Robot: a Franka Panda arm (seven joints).
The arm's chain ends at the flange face. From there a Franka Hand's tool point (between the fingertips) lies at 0.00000 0.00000 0.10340 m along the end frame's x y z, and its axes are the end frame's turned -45 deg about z.
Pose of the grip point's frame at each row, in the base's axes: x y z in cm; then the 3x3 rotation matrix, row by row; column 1 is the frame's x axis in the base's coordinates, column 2 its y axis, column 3 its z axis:
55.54, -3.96, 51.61; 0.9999, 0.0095, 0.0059; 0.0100, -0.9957, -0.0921; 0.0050, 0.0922, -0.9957
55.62, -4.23, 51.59; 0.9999, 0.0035, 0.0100; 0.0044, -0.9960, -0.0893; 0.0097, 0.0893, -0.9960
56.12, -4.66, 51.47; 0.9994, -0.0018, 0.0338; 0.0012, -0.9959, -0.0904; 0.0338, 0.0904, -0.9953
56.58, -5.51, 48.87; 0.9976, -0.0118, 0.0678; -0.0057, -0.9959, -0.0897; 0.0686, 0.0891, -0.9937
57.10, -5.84, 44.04; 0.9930, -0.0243, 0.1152; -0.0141, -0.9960, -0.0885; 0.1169, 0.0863, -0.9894
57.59, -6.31, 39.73; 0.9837, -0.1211, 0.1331; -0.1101, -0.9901, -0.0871; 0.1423, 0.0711, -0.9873
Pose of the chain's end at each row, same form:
55.48, -3.01, 61.91; 0.7138, -0.7003, 0.0059; -0.6970, -0.7111, -0.0921; 0.0687, 0.0617, -0.9957
55.52, -3.31, 61.89; 0.7095, -0.7046, 0.0100; -0.7012, -0.7074, -0.0893; 0.0700, 0.0563, -0.9960
55.77, -3.73, 61.76; 0.7054, -0.7080, 0.0338; -0.7034, -0.7051, -0.0904; 0.0878, 0.0400, -0.9953
55.88, -4.58, 59.14; 0.6971, -0.7138, 0.0678; -0.7082, -0.7002, -0.0897; 0.1115, 0.0145, -0.9937
55.91, -4.92, 54.27; 0.6850, -0.7193, 0.1152; -0.7142, -0.6943, -0.0885; 0.1437, -0.0216, -0.9894
56.21, -5.41, 49.94; 0.6100, -0.7812, 0.1331; -0.7780, -0.6223, -0.0871; 0.1509, -0.0503, -0.9873

